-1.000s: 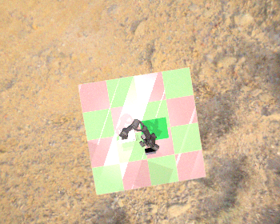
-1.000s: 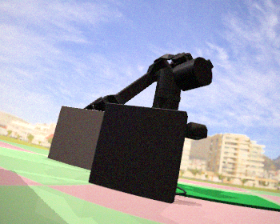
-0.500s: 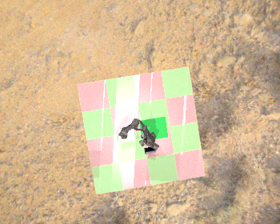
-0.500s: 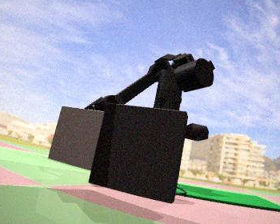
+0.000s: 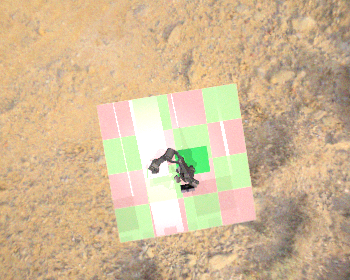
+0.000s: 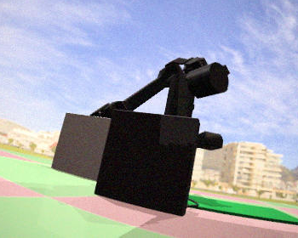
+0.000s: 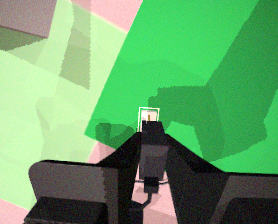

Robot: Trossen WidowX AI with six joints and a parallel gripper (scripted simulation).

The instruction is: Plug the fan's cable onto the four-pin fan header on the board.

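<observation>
Now: gripper tip 10 mm below the fan plug. Round my gripper tip: black box: 10 mm ahead, 140 mm to the right, 20 mm above; then green board: 90 mm ahead, 70 mm to the left, 50 mm below.
</observation>
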